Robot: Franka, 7 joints.
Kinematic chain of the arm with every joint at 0, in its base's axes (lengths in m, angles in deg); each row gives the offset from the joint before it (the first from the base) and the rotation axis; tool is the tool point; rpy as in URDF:
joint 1: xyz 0 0 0.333 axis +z
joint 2: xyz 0 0 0 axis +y
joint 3: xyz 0 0 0.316 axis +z
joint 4: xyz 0.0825 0 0 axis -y
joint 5: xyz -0.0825 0 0.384 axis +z
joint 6: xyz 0 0 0 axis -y
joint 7: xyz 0.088 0 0 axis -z
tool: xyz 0 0 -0.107 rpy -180 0 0
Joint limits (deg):
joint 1: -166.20..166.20
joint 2: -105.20..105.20
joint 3: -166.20..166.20
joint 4: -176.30..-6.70
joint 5: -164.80..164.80
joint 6: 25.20..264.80
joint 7: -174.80..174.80
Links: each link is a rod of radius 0.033 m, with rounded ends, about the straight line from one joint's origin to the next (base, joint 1, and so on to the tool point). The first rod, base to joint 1, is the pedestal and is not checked.
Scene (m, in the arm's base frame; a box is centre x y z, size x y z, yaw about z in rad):
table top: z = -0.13
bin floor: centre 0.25 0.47 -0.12 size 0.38 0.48 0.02 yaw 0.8
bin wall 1: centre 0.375 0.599 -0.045 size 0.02 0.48 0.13 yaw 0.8
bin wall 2: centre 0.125 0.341 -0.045 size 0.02 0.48 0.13 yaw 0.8
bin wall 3: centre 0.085 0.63 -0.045 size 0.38 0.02 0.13 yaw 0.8
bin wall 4: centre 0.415 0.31 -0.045 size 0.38 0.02 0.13 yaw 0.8
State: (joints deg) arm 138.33 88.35 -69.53 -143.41 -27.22 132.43 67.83
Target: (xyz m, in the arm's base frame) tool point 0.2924 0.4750 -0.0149
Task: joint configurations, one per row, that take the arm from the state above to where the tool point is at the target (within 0.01 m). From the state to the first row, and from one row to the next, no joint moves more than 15 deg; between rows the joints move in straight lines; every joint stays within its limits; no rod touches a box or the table.
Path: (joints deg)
1: 134.74 91.84 -66.14 -131.27 -27.14 136.30 67.83
2: 131.15 95.33 -62.74 -119.14 -27.07 140.17 67.83
3: 127.56 98.82 -59.35 -107.00 -26.99 144.04 67.83

